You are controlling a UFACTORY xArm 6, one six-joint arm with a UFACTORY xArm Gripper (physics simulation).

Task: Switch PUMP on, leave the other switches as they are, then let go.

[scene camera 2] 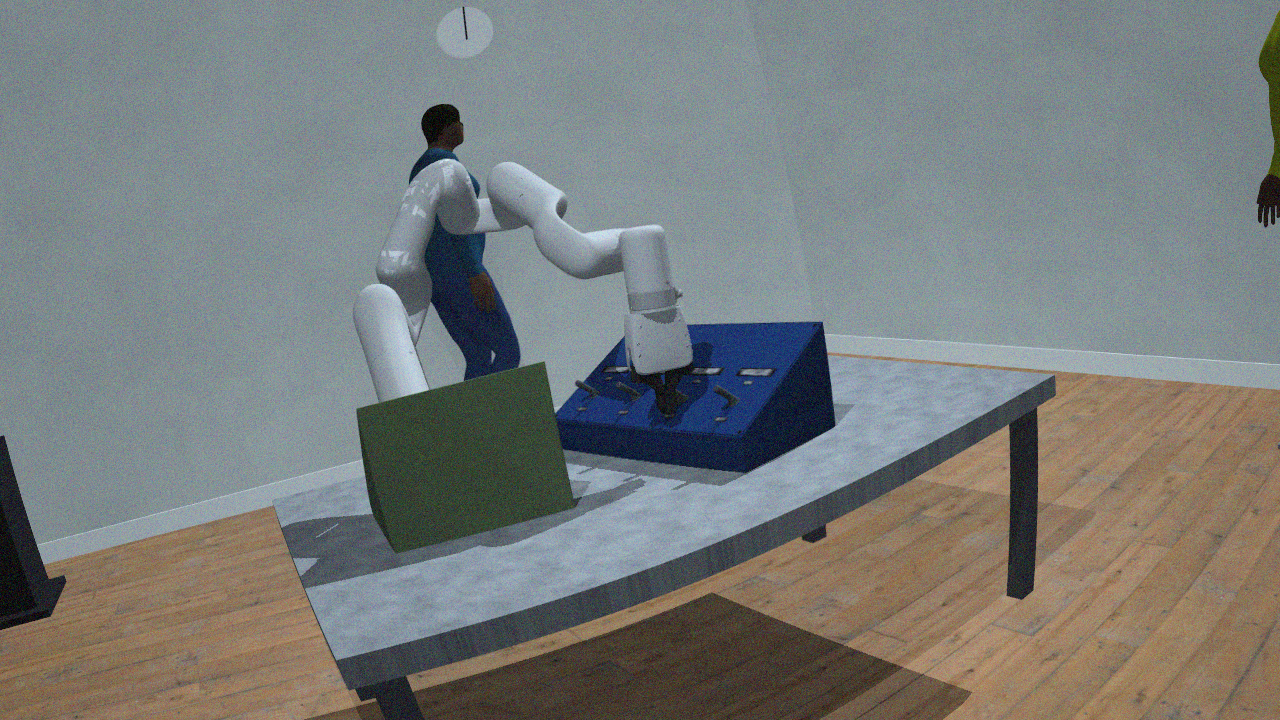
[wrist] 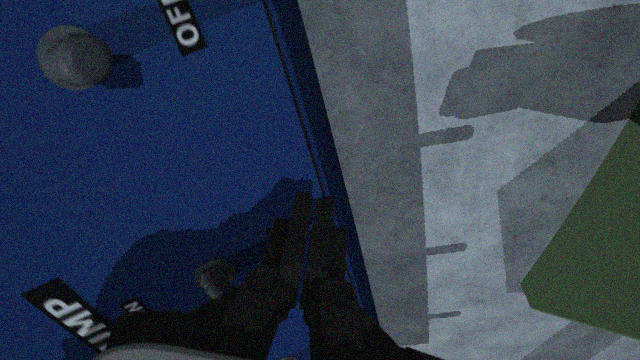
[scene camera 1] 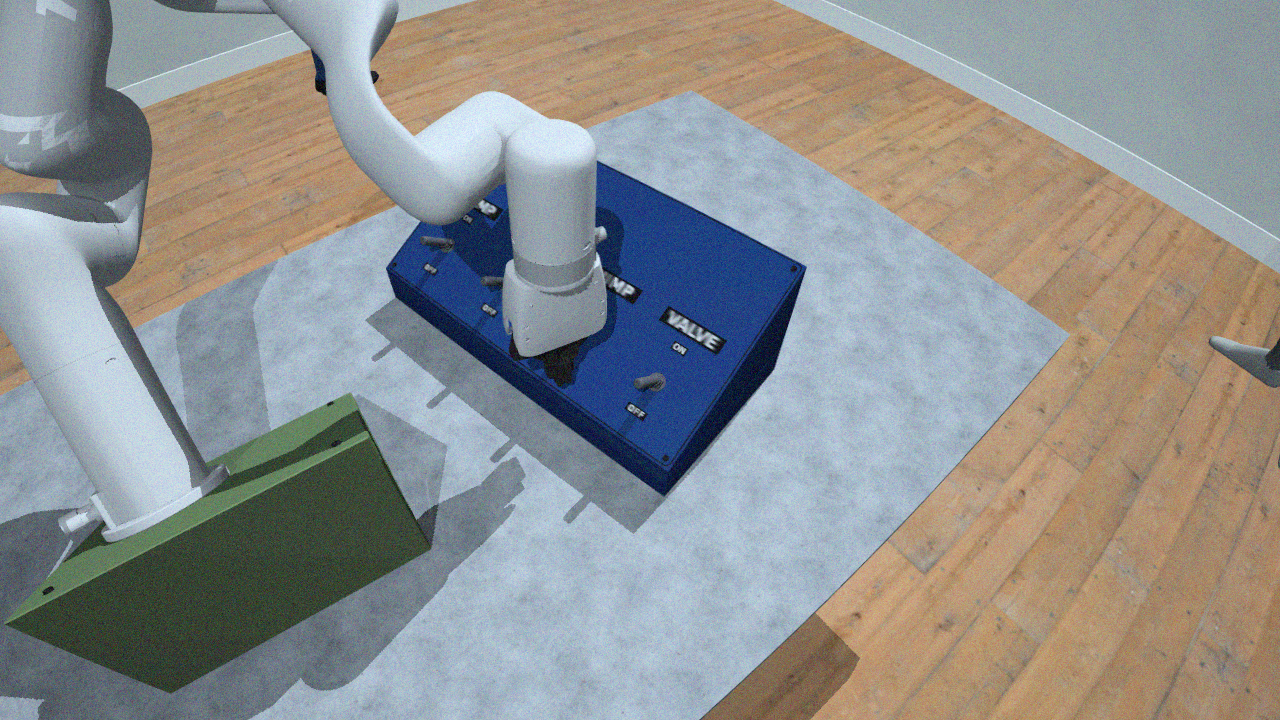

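Where they show: gripper, fingertip midpoint: (scene camera 2: 668, 412) (wrist: 311, 217) (scene camera 1: 559, 376); arm's base, link origin: (scene camera 2: 419, 441) (scene camera 1: 169, 505).
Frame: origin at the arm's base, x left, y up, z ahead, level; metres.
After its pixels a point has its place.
Observation:
The blue panel (scene camera 1: 707, 241) @(y 0.037, x -0.092, z 0.628 m) (scene camera 2: 787, 344) @(y 0.022, x -0.170, z 0.613 m) (wrist: 200, 130) @(y -0.057, x -0.127, z 0.452 m) slopes up from its front edge. The PUMP label (scene camera 1: 622, 286) @(y -0.009, x -0.051, z 0.531 m) (wrist: 70, 315) @(y -0.009, x -0.053, z 0.531 m) is partly hidden by the gripper. My gripper (scene camera 1: 562, 377) @(y -0.048, x -0.086, z 0.408 m) (scene camera 2: 666, 411) @(y -0.048, x -0.086, z 0.408 m) (wrist: 311, 217) @(y -0.048, x -0.086, z 0.408 m) is shut and empty, its fingertips low over the panel near its front edge, in front of the PUMP switch (wrist: 216, 277) @(y -0.037, x -0.054, z 0.459 m). The fingers hide most of that lever and its OFF label, so its position and any contact cannot be told. The VALVE switch (scene camera 1: 648, 382) @(y -0.017, x -0.174, z 0.462 m) (scene camera 2: 726, 397) @(y -0.031, x -0.171, z 0.468 m) (wrist: 74, 57) @(y -0.009, x -0.173, z 0.450 m) leans toward OFF. Two other switches (scene camera 1: 435, 242) @(y -0.021, x 0.181, z 0.404 m) (scene camera 1: 491, 282) @(y -0.015, x 0.061, z 0.417 m) stand to the left, also toward OFF.
A green wedge-shaped box (scene camera 1: 268, 546) @(y 0.018, x -0.115, z 0.069 m) (scene camera 2: 465, 456) @(y -0.016, x -0.112, z 0.037 m) stands beside the arm's base on the grey table (scene camera 1: 572, 626) @(y -0.139, x -0.294, z 0.257 m) (scene camera 2: 939, 394) @(y -0.138, x -0.281, z 0.910 m). A person in blue (scene camera 2: 452, 259) stands behind the arm. Another person in yellow-green (scene camera 2: 1271, 80) shows at the right edge of scene camera 2.

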